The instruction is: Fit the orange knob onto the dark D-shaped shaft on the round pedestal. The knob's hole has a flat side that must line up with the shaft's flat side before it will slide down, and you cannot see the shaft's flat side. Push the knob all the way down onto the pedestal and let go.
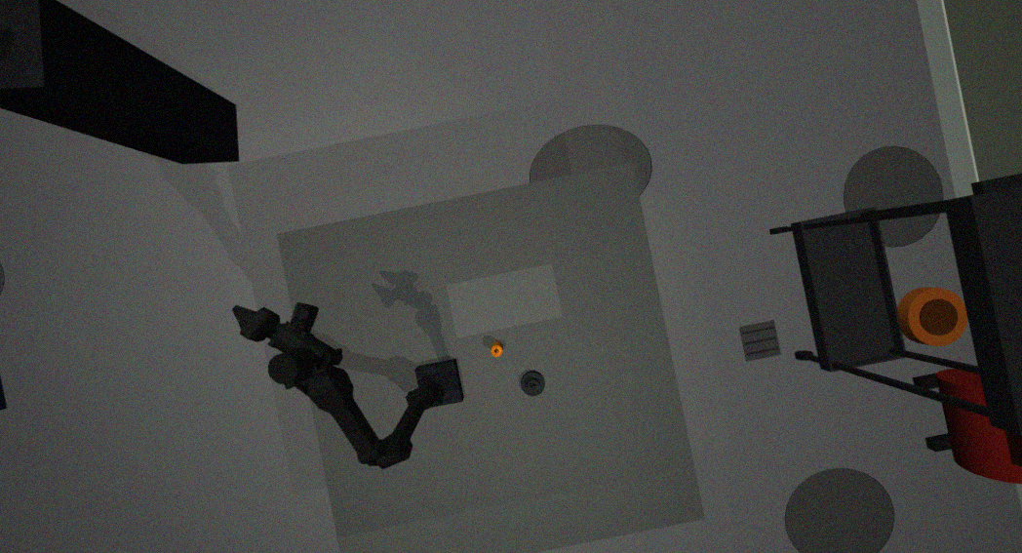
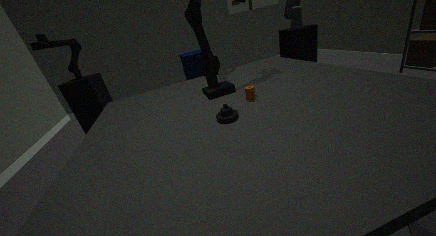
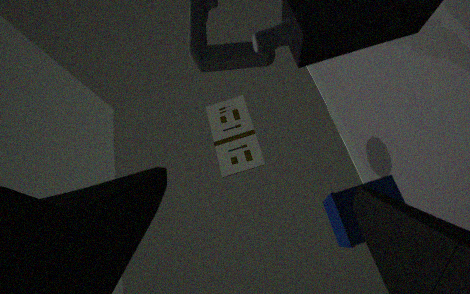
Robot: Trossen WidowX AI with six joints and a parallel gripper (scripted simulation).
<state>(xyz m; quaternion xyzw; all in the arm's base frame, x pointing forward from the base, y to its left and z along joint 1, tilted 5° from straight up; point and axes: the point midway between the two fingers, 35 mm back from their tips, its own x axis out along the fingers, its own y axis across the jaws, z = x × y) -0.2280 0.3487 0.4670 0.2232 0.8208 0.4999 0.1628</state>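
My gripper tip is now 52 cm short of the orange knob, 22 cm to the left of it and 46 cm above it. The rest, counted from my gripper tip: dark round pedestal 64 cm ahead, 35 cm to the right, 46 cm below.
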